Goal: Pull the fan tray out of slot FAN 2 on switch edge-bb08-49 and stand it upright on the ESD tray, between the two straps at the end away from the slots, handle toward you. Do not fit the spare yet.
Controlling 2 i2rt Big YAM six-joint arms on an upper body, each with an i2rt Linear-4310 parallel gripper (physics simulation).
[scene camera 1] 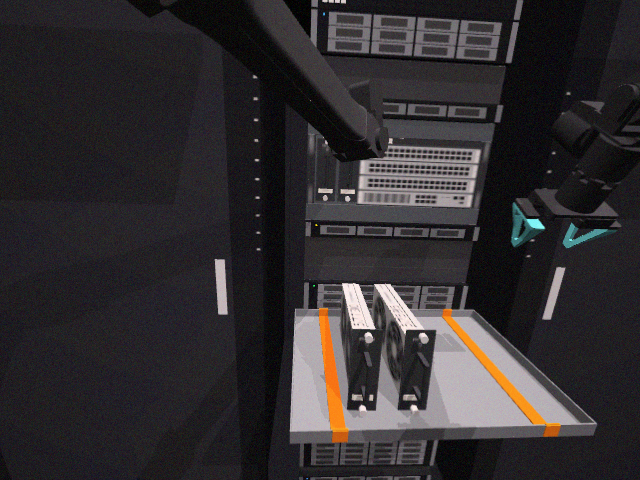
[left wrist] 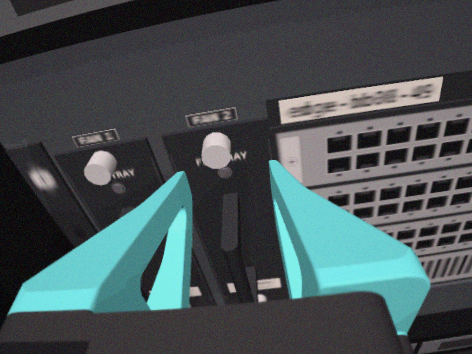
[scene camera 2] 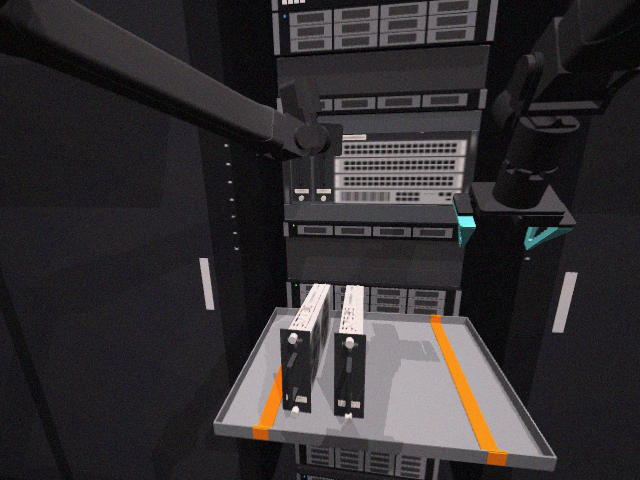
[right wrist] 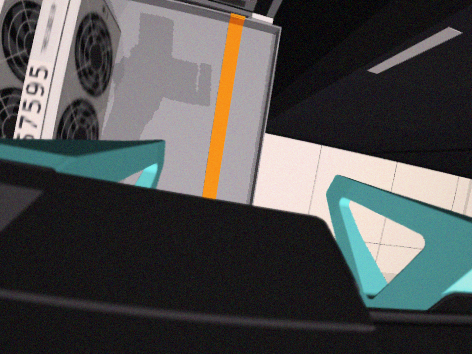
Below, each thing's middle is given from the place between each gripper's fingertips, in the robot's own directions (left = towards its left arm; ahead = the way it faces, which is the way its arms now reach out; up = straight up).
Now: right hand 60 mm short of the grey shelf tray (scene camera 2: 410, 395), 180 mm to the right of it and 300 mm above it. Also, from my right hand: FAN 2 bay (left wrist: 155, 128) (450 mm ahead, 320 mm to the left, 100 mm above).
The FAN 2 bay lies 18 cm ahead of my left hand, 1 cm to the left of it and 7 cm below it. From my left hand the other things lie so: grey shelf tray 21 cm behind, 12 cm to the right, 47 cm below.
